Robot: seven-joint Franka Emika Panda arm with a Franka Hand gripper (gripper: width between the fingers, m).
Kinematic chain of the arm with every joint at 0, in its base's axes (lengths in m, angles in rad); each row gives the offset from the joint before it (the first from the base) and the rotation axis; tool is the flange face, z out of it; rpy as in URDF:
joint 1: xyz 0 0 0.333 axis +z
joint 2: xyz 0 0 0 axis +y
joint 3: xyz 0 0 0.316 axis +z
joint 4: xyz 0.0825 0 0 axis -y
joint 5: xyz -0.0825 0 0.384 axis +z
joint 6: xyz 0 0 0 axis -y
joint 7: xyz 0.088 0 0 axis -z
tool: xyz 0 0 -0.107 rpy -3.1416 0 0
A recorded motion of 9 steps. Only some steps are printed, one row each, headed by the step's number.
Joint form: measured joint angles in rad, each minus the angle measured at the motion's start. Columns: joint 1, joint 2, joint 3, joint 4, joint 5, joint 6, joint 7.
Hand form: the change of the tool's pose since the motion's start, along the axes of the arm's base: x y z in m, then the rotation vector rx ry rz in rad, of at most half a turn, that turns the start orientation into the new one. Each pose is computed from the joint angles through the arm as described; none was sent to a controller.
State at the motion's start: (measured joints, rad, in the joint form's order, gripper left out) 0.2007 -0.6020 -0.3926 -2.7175 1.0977 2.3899 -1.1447
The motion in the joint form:
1: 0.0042 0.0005 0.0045 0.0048 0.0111 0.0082 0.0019
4: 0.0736 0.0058 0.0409 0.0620 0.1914 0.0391 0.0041
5: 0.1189 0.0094 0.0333 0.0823 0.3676 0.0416 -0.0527
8: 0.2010 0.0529 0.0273 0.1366 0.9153 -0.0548 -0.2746
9: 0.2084 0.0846 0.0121 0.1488 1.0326 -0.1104 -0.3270
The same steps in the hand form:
1: 0.0017 0.0015 0.0027 0.0030 -0.0050 -0.0068
4: 0.0184 0.0316 0.0321 0.1188 -0.0552 -0.0385
5: 0.0239 0.0444 0.0405 0.2401 -0.0945 -0.0714
8: 0.0413 0.0832 0.0590 0.6095 -0.2241 -0.1591
9: 0.0497 0.0852 0.0578 0.6947 -0.2571 -0.1914

